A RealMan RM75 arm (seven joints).
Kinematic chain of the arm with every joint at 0, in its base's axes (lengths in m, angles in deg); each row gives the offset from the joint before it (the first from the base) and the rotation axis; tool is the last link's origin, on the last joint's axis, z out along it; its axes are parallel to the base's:
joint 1: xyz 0 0 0.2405 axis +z
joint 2: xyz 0 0 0 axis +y
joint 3: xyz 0 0 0.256 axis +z
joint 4: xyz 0 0 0 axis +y
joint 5: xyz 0 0 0.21 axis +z
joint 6: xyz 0 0 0 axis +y
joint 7: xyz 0 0 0.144 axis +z
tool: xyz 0 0 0
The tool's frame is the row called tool.
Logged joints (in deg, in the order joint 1, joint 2, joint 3, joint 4, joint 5, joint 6, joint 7), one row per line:
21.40 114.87 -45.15 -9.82 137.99 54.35 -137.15
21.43 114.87 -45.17 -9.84 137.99 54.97 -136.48
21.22 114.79 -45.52 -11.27 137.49 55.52 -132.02
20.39 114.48 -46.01 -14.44 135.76 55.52 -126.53
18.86 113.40 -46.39 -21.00 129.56 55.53 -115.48
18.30 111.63 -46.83 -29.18 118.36 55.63 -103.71
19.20 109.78 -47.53 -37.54 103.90 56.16 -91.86
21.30 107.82 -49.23 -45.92 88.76 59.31 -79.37
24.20 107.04 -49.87 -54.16 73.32 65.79 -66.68
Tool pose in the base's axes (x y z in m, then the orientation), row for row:
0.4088 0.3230 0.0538 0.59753 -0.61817 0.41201 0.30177
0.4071 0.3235 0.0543 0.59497 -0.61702 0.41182 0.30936
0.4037 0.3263 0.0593 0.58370 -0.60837 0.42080 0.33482
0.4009 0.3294 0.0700 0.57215 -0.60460 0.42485 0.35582
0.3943 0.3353 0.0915 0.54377 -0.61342 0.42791 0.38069
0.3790 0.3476 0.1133 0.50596 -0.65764 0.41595 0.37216
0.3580 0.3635 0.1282 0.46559 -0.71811 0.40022 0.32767
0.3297 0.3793 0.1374 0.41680 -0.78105 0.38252 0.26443
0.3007 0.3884 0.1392 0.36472 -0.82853 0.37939 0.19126
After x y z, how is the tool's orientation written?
As a quaternion, w x y z.
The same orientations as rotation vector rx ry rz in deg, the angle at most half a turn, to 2 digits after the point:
-82.19 54.78 40.12
-82.13 54.81 41.18
-81.35 56.27 44.77
-81.24 57.08 47.81
-83.41 58.19 51.77
-90.89 57.49 51.43
-101.02 56.30 46.10
-112.33 55.01 38.03
-122.10 55.91 28.19

